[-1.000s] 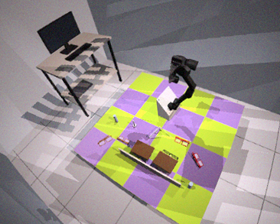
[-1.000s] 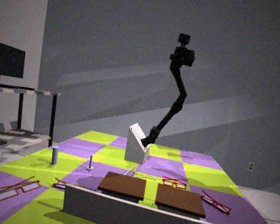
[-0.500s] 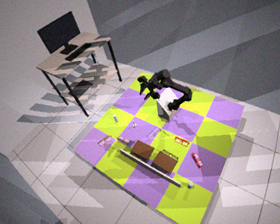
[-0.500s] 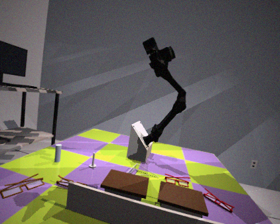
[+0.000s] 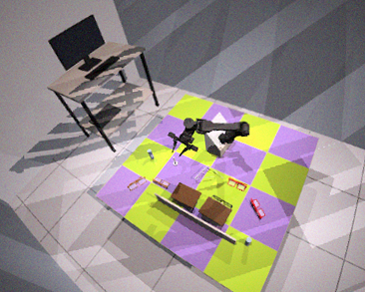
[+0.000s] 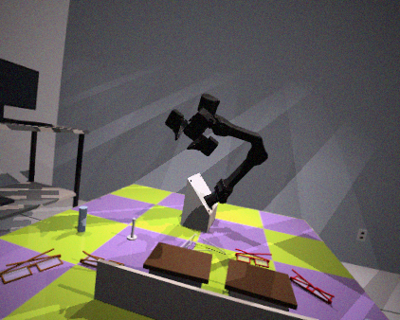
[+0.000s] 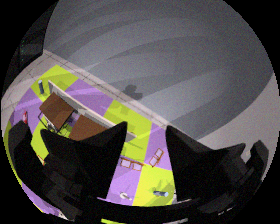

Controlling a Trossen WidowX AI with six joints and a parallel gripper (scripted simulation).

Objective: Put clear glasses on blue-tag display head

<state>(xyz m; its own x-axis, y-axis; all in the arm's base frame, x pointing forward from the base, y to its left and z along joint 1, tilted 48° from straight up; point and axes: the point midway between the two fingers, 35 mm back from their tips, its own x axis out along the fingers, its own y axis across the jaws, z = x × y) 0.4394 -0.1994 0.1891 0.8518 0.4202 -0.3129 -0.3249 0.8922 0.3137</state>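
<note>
My gripper tip is now 11 cm past the grey peg, 21 cm to the left of it and 40 cm above it. Round my gripper tip: low grey wall 14 cm ahead, 20 cm to the left, 37 cm below.
</note>
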